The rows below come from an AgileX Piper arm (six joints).
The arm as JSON. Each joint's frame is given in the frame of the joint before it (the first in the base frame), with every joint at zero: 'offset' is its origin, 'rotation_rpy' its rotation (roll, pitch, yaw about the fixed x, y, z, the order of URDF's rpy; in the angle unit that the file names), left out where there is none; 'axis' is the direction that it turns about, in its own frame. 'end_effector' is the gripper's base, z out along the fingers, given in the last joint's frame.
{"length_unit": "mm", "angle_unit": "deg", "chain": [
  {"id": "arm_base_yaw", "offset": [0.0, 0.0, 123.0], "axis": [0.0, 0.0, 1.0]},
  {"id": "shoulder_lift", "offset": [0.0, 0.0, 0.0], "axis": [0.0, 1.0, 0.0]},
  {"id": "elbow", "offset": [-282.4, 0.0, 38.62], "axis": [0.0, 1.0, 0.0]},
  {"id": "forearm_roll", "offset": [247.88, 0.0, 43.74], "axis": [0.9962, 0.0, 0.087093]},
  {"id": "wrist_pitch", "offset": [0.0, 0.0, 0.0], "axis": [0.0, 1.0, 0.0]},
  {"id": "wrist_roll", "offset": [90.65, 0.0, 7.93], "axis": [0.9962, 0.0, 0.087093]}
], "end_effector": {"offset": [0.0, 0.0, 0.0], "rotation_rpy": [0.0, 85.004, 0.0]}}
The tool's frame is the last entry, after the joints.
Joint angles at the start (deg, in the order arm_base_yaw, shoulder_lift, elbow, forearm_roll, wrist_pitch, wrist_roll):
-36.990, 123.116, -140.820, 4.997, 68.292, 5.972
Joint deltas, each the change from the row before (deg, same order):
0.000, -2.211, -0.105, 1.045, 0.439, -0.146
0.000, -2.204, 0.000, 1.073, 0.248, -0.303
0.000, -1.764, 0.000, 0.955, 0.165, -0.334
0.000, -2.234, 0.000, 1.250, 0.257, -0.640
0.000, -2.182, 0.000, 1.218, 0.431, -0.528
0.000, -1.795, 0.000, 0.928, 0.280, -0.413
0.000, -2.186, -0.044, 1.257, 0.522, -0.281
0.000, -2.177, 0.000, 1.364, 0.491, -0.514
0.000, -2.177, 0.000, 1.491, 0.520, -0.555
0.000, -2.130, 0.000, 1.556, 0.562, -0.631
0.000, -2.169, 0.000, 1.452, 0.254, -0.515
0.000, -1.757, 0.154, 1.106, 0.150, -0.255
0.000, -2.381, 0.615, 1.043, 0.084, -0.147
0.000, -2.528, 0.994, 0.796, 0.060, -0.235
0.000, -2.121, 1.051, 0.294, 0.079, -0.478
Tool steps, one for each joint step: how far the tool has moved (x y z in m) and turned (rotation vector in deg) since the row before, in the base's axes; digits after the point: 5 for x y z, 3 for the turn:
-0.00812, 0.00807, 0.01820, -0.471, -2.014, 0.563
-0.00837, 0.00830, 0.01741, -0.615, -2.028, 0.702
-0.00699, 0.00704, 0.01367, -0.523, -1.661, 0.686
-0.00934, 0.00936, 0.01684, -0.791, -1.996, 1.059
-0.00976, 0.00964, 0.01573, -0.650, -1.817, 1.028
-0.00840, 0.00807, 0.01263, -0.636, -1.517, 0.802
-0.01076, 0.01048, 0.01489, -0.494, -1.850, 0.985
-0.01100, 0.01085, 0.01413, -0.634, -1.790, 1.203
-0.01138, 0.01137, 0.01355, -0.627, -1.793, 1.343
-0.01152, 0.01160, 0.01264, -0.661, -1.705, 1.463
-0.01207, 0.01176, 0.01266, -0.826, -1.979, 1.302
-0.00974, 0.00935, 0.00923, -0.528, -1.532, 0.942
-0.01278, 0.01150, 0.01030, -0.612, -1.712, 0.855
-0.01318, 0.01135, 0.00884, -0.709, -1.418, 0.706
-0.01088, 0.00873, 0.00590, -0.909, -0.774, 0.402

